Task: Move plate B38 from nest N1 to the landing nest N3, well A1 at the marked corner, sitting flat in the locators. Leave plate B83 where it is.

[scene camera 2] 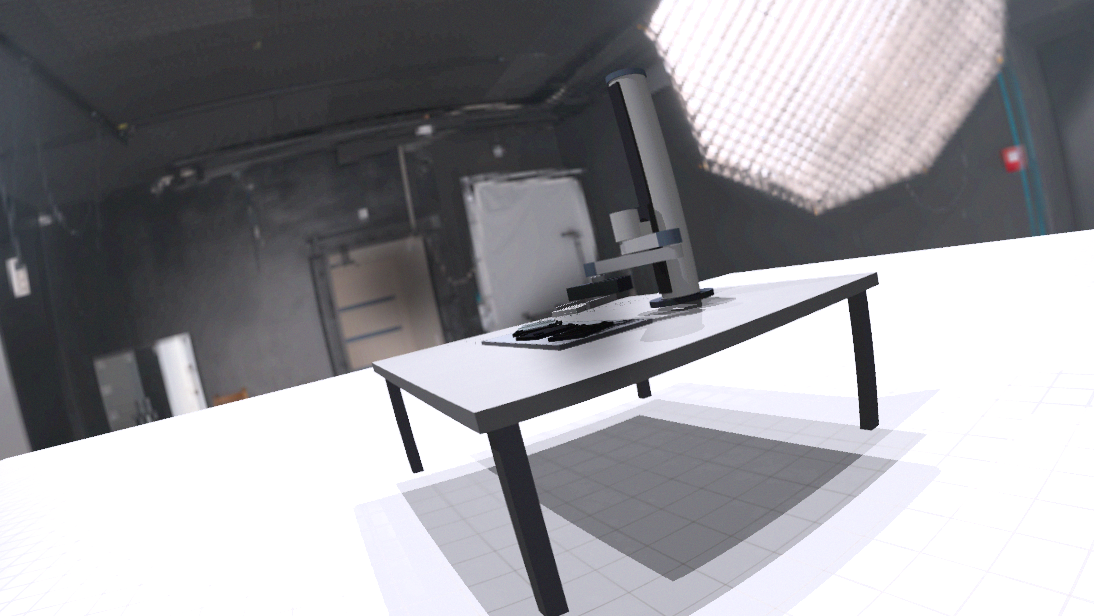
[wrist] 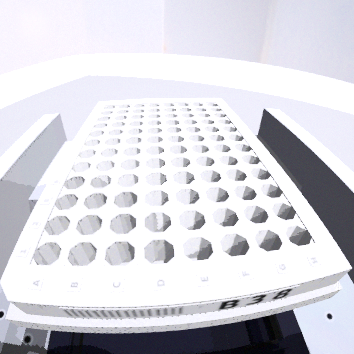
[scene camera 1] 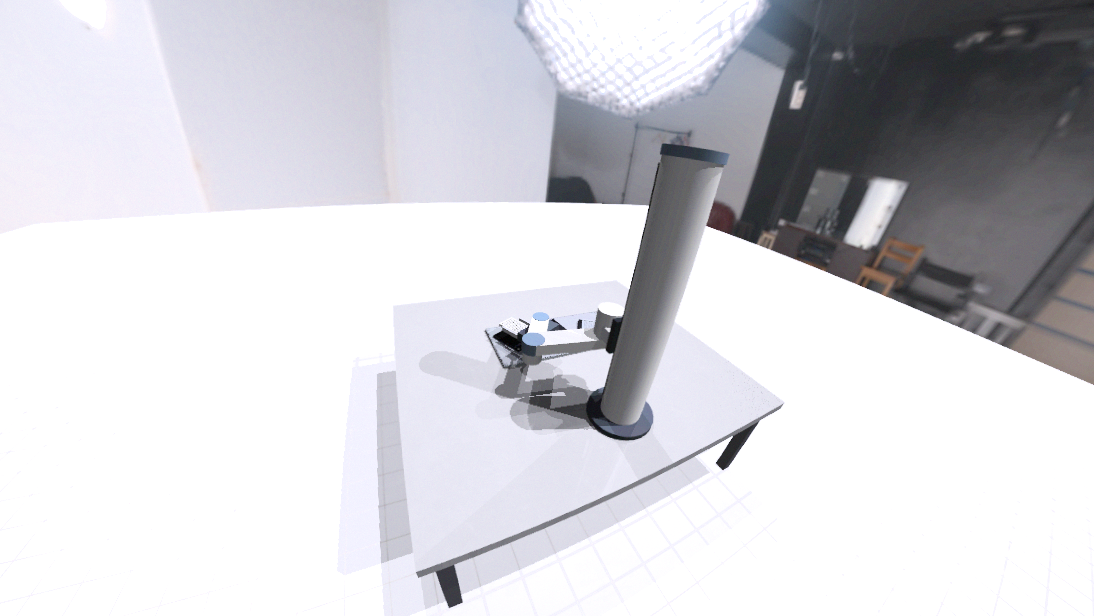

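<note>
Plate B38 (scene camera 1: 513,326) (scene camera 2: 578,307) (wrist: 157,200) is a white multi-well plate. It is raised above the board, with its label facing the wrist camera and the row letters A to H running left to right along the near edge. My gripper (scene camera 2: 583,304) (wrist: 163,124) is shut on it, with one finger along each long side. A dark nest (scene camera 1: 506,338) (wrist: 175,341) shows below the plate. Dark nests (scene camera 2: 581,330) also show on the board in scene camera 2. I cannot read any nest marks. I cannot identify plate B83; its label shows in no view.
The nests stand on a thin board (scene camera 1: 499,355) (scene camera 2: 501,342) on the grey table (scene camera 1: 466,474) (scene camera 2: 459,382). A light-topped dark item (scene camera 2: 538,327) stands near the board's far left part in scene camera 2. The arm's column (scene camera 1: 662,290) (scene camera 2: 664,183) rises from the table beside the board.
</note>
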